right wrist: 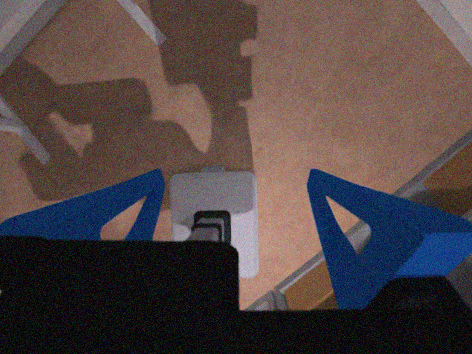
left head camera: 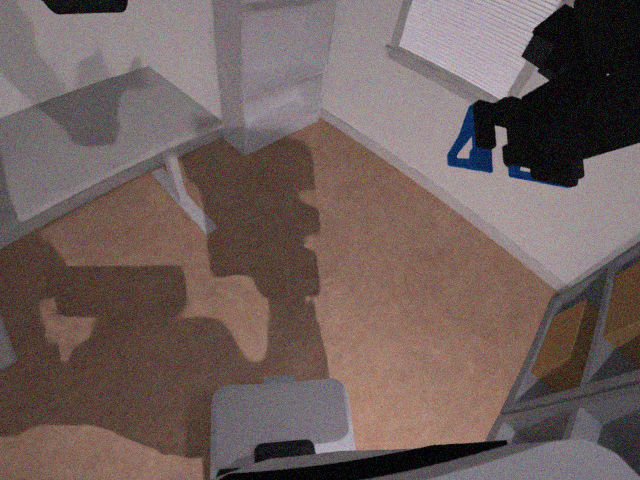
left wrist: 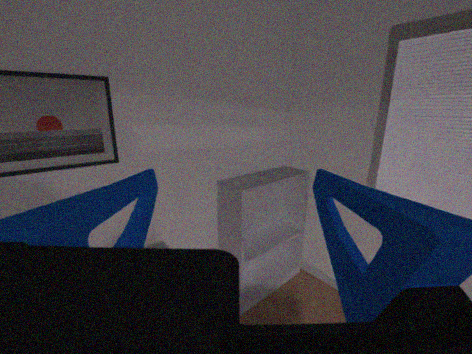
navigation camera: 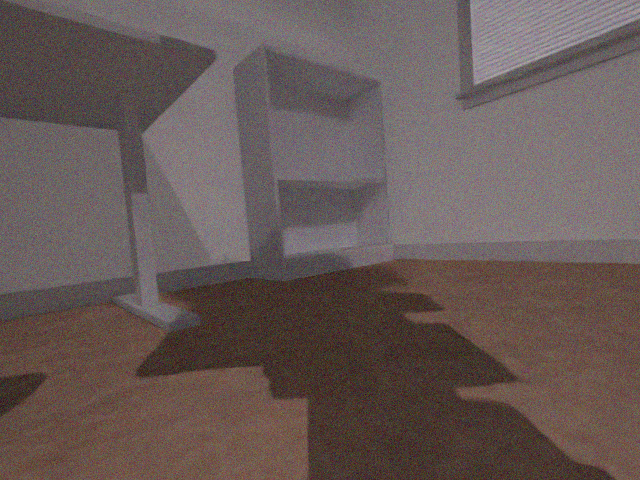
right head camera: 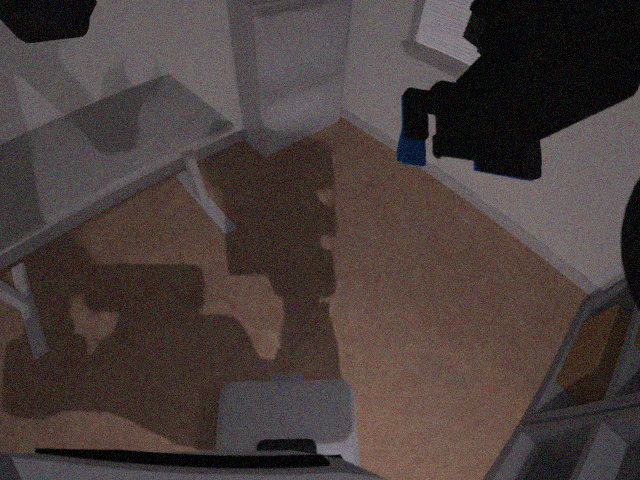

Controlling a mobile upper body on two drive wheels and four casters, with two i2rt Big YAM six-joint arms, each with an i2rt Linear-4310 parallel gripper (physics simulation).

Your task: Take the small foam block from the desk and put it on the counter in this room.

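Places are measured from the left arm's base along level axes (x ahead, y down, z left), in centimetres.
Pixels of known places: left gripper, fingertip midpoint: (left wrist: 235, 178); right gripper, fingertip midpoint: (right wrist: 235, 177) (left head camera: 480, 166) (right head camera: 438, 159).
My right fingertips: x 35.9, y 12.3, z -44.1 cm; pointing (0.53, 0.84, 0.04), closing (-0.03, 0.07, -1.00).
Note:
For each thing: its middle in the pictures, then the offset to it from my right fingertips. "pt": a spot on its surface instead. Level surfaces: height alone.
- desk, surface height: dy +56.7 cm
- grey shelf unit, surface spot: (right head camera: 578, 413) pt dx -29.9, dy +89.8, dz -89.3 cm
- desk leg, surface spot: (navigation camera: 144, 248) pt dx +111.9, dy +107.8, dz +77.9 cm
The desk (left head camera: 170, 113) (right head camera: 188, 116) stands at the left in the head views, with shadows across its grey top. Its underside shows in the navigation view. The small foam block does not show in any view, and I cannot make out a counter. My left gripper (left wrist: 235, 178) is open, with its blue fingers wide apart and nothing between them, facing the far wall. My right gripper (left head camera: 500, 167) (right head camera: 450, 164) (right wrist: 235, 177) is open, with nothing between its fingers. It hangs pointing down at the right, over my own base, away from the desk.
A white bookcase (left head camera: 227, 77) (right head camera: 242, 77) (left wrist: 230, 215) (navigation camera: 253, 170) stands in the far corner beyond the desk. A grey shelf unit (left head camera: 568, 400) (right head camera: 578, 413) with orange-brown boxes stands close at the right. A desk leg (navigation camera: 144, 248) reaches the floor. A blinded window is on the right wall.

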